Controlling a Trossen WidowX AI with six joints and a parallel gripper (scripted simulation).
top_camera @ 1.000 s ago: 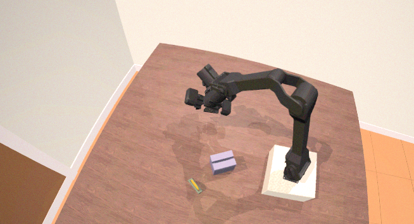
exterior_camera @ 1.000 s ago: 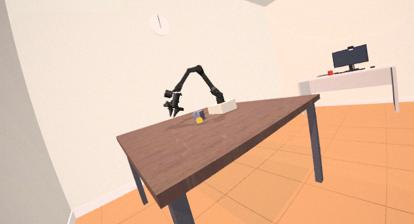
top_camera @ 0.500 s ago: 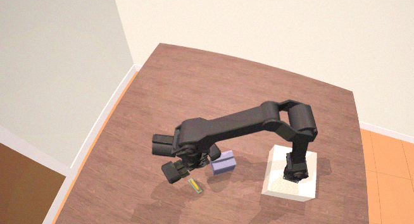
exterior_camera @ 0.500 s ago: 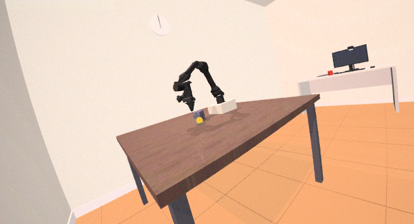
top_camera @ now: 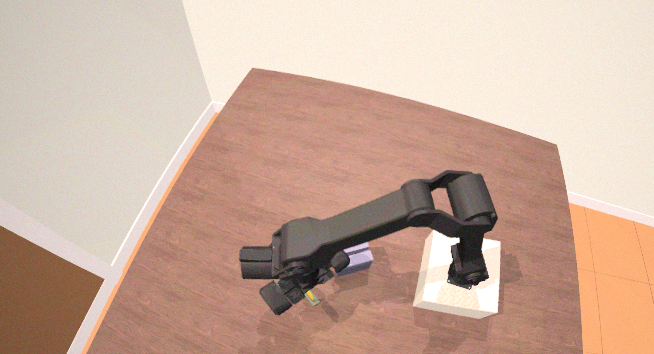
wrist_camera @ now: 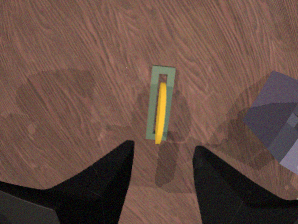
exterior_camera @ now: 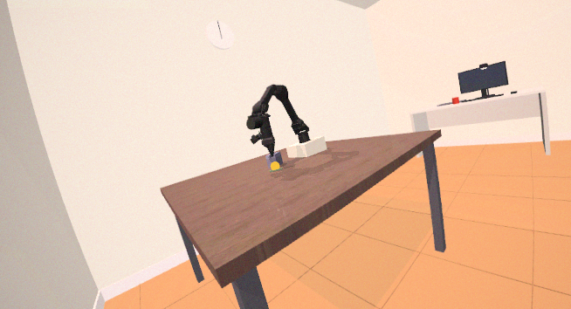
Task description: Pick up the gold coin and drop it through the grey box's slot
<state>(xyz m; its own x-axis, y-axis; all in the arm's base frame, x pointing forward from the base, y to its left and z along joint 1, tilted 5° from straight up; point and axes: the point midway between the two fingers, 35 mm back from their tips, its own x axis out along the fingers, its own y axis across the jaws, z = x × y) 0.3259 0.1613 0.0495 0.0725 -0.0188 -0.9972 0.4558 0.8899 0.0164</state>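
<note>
My gripper tip is now 50 mm above the gold coin.
</note>
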